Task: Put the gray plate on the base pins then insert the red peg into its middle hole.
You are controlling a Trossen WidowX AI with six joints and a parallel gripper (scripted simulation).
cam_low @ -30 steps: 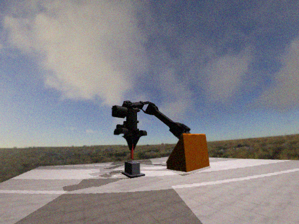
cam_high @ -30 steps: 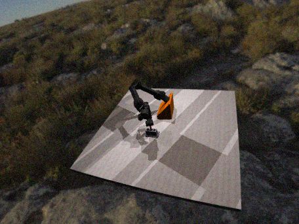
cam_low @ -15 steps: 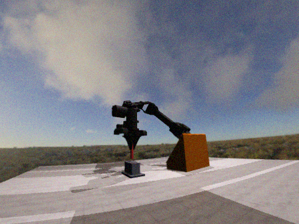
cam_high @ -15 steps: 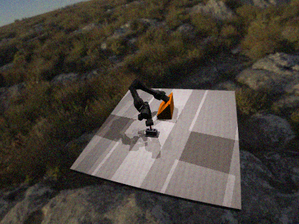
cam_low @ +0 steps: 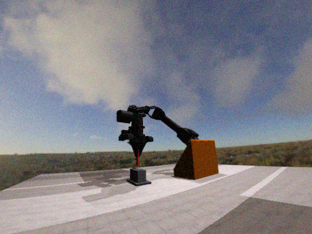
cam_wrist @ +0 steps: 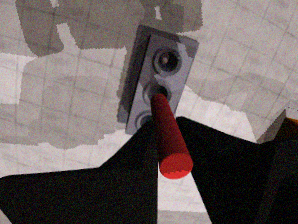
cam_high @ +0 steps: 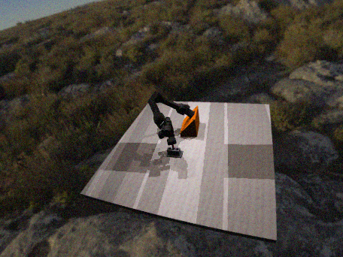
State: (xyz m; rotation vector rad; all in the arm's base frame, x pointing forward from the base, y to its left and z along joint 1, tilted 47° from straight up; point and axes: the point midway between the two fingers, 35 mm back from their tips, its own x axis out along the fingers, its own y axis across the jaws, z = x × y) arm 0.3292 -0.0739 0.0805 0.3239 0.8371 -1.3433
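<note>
The gray plate lies 70 mm below my gripper tip. From my gripper tip the other things lie so: flat dark base (110 mm below); red peg (right at my gripper tip).
</note>
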